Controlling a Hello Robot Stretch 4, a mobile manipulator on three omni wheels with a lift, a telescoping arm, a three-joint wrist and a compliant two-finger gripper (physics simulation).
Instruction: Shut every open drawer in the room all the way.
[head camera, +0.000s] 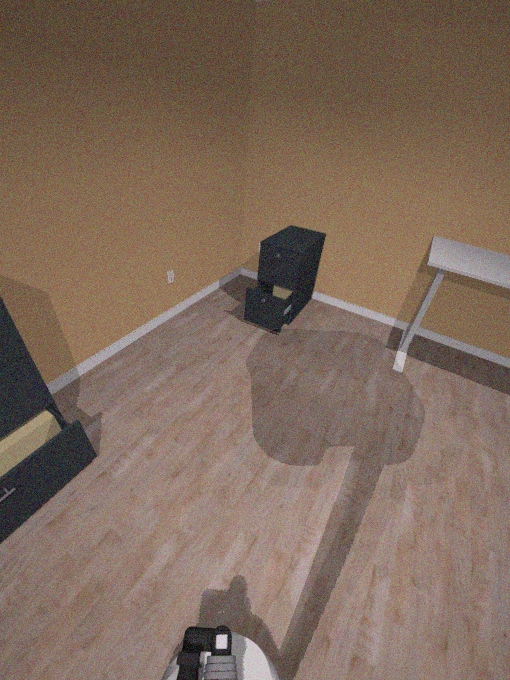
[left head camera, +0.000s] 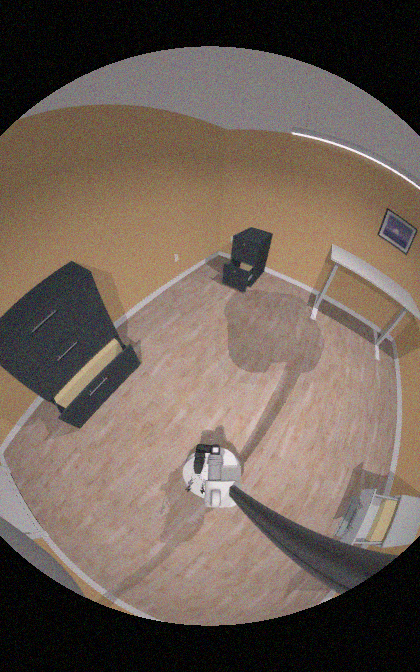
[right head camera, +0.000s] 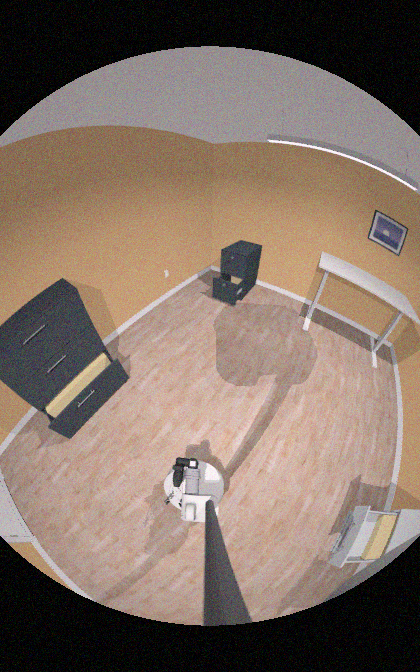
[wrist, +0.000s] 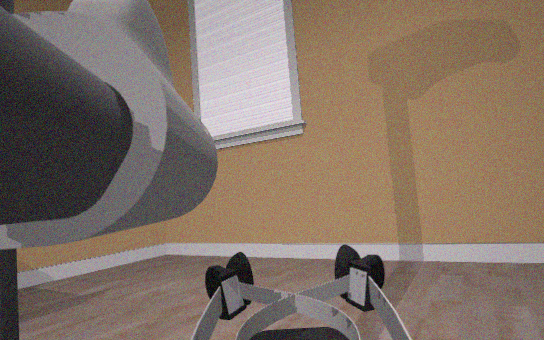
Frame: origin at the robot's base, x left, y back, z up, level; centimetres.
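Seen in the pictures: gripper, between the fingertips: (left head camera: 194, 493) (right head camera: 173, 505) (wrist: 293, 269).
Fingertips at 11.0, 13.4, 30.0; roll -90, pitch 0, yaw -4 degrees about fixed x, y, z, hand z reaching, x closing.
Note:
A point is followed by its place in that frame, as x, y, z.
A dark dresser (head camera: 16, 362) @[92.7, -99.1, 65.1] (left head camera: 60, 325) @[109.4, -72.4, 78.9] (right head camera: 50, 337) @[108.7, -73.4, 79.7] stands at the left; its bottom drawer (head camera: 46, 483) @[85.9, -72.2, 12.2] (left head camera: 107, 387) @[94.1, -59.1, 12.2] (right head camera: 95, 400) @[94.4, -58.6, 12.4] is pulled out, and the two above it look shut. A small black cabinet (head camera: 309, 269) @[-69.3, -262.2, 44.3] (left head camera: 261, 250) @[-63.1, -251.7, 53.0] (right head camera: 250, 262) @[-63.0, -251.5, 53.5] stands in the far corner with its lower drawer (head camera: 265, 310) @[-27.4, -225.0, 19.0] (left head camera: 235, 276) @[-27.1, -225.2, 20.2] (right head camera: 224, 290) @[-26.6, -225.4, 19.4] out and its upper one shut. A light grey cabinet (left head camera: 406, 520) (right head camera: 409, 522) at the lower right has a drawer (left head camera: 359, 515) @[-90.2, 46.9, 55.0] (right head camera: 350, 539) @[-88.2, 49.9, 56.4] pulled out. My gripper (wrist: 293, 269) @[11.0, 13.4, 30.0] is open and empty, over the base, away from all drawers.
A white table (head camera: 472, 263) @[-159.4, -183.1, 92.2] (left head camera: 372, 275) @[-187.5, -165.2, 92.2] (right head camera: 365, 280) @[-190.8, -165.5, 92.2] stands against the right wall, its legs reaching the floor. A white door (left head camera: 15, 505) (right head camera: 12, 515) is at the lower left edge. The wrist view shows a window (wrist: 245, 65) @[2.8, 212.7, 126.8] in an orange wall.

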